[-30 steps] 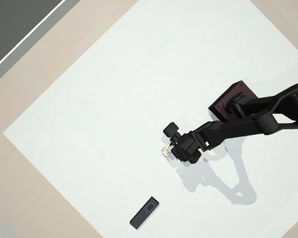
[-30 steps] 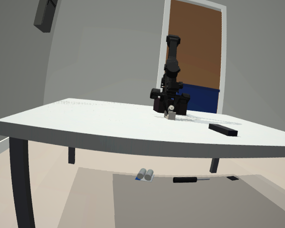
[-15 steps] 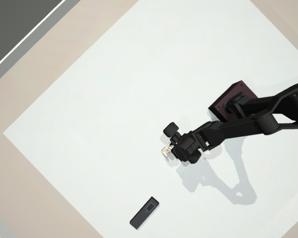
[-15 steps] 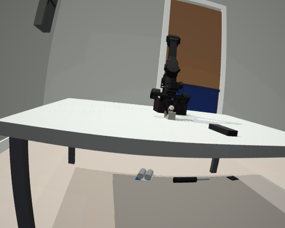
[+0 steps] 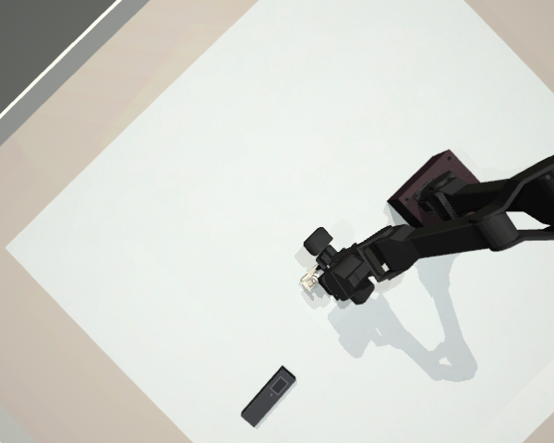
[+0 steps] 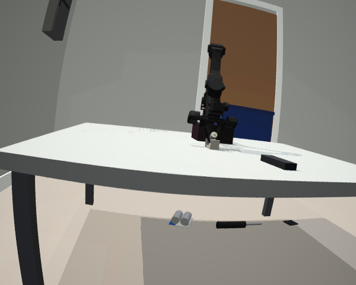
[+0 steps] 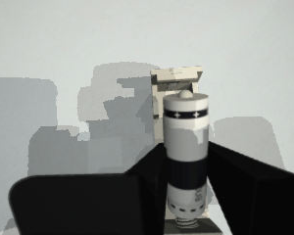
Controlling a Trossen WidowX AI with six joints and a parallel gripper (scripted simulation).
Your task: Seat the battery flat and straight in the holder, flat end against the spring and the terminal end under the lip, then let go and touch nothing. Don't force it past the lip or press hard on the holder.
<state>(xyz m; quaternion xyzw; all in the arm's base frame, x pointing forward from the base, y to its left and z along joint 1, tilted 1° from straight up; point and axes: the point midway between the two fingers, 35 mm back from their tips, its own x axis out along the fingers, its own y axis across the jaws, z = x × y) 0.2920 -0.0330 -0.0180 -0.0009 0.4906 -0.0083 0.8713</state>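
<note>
My gripper tip is 1 cm below the battery. The rest, counted from my gripper tip: screwdriver 31 cm ahead, 22 cm below, 7 cm to the left; black flat box 31 cm ahead, 15 cm to the left, 1 cm below.
</note>
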